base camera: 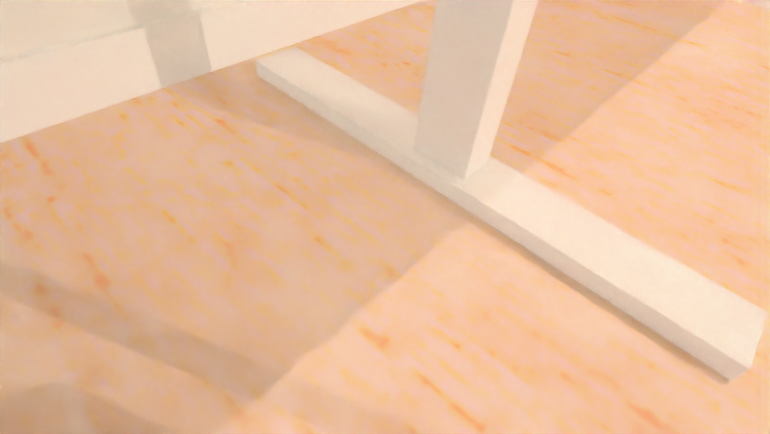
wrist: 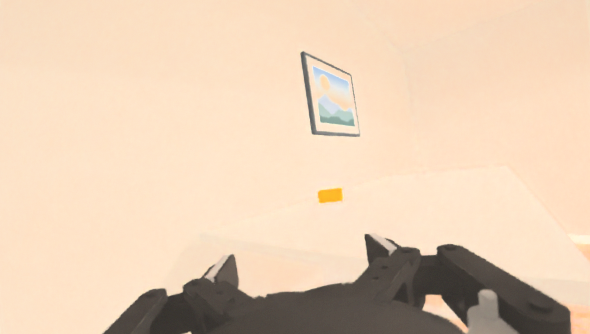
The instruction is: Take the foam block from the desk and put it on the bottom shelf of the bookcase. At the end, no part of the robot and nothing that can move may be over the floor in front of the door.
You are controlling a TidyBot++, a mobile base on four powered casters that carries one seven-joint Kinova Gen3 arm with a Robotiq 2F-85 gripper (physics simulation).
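Places are measured from the arm's base along level axes (x ahead, y left, z up), in metres.
Pixels of known places: gripper, fingertip midpoint: (wrist: pixel 301 258).
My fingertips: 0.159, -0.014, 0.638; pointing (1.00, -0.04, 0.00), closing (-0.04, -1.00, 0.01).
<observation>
Behind a point stands the place of what it marks, as x, y, z.
The foam block (wrist: pixel 330 195) {0.944, -0.187, 0.579} is a small orange-yellow block near the far edge of the pale desk (wrist: pixel 465 215) {0.462, -0.377, 0.553} in the wrist view. My gripper (wrist: pixel 301 258) {0.158, -0.014, 0.638} is open, with nothing between its fingers. The block appears beyond and above the gap between the fingertips, clearly apart from them. In the base view the white desk leg (base camera: pixel 469 80) {0.510, -0.108, -0.255} stands on a long flat foot (base camera: pixel 603 264). The bookcase and the door do not show in these views.
A white panel or beam (base camera: pixel 80 86) {0.627, 0.360, -0.359} crosses the upper left of the base view above the wood-patterned floor (base camera: pixel 188 215) {0.442, 0.180, -0.397}. The desk foot extends to the lower right. A framed picture (wrist: pixel 335 100) {1.395, -0.384, 1.081} hangs on the wall behind the desk.
</observation>
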